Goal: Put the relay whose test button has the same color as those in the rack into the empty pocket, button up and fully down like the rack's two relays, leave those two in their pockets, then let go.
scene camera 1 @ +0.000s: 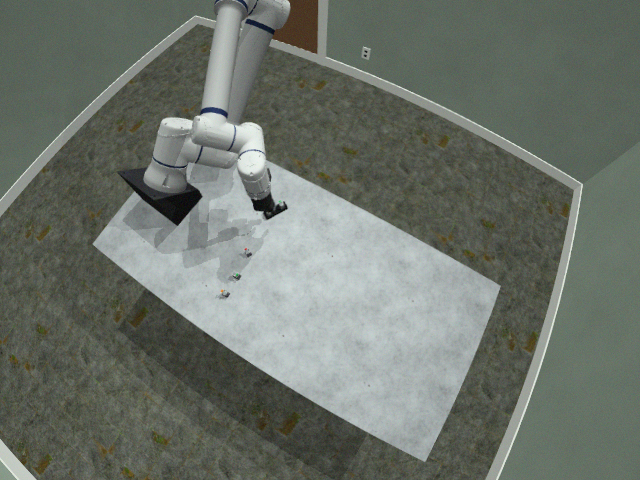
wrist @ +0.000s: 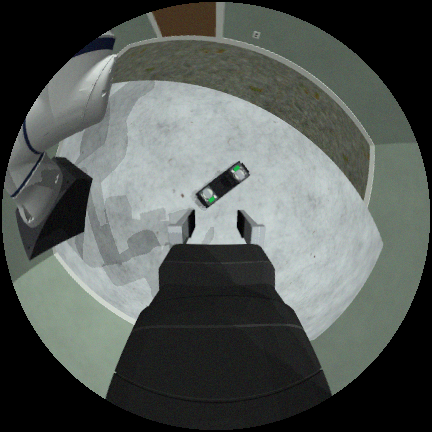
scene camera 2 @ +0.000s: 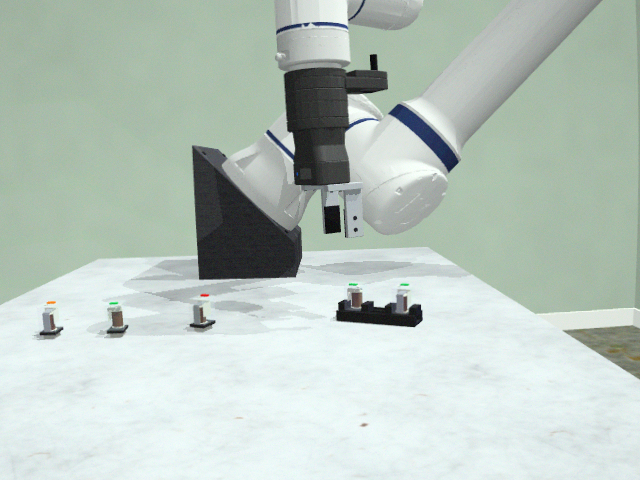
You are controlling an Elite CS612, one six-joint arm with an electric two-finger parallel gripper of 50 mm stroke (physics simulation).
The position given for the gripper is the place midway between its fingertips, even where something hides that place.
In view: the gripper (scene camera 2: 343,234), an orange-button relay (scene camera 2: 50,321), a red-button relay (scene camera 2: 202,307), a green-button relay (scene camera 2: 116,317) and a black rack (scene camera 2: 369,314).
The gripper also shows in the wrist view (wrist: 215,218). The wrist view does not show the orange-button relay, which is hidden by the gripper. The wrist view does not show the red-button relay, which is hidden by the gripper.
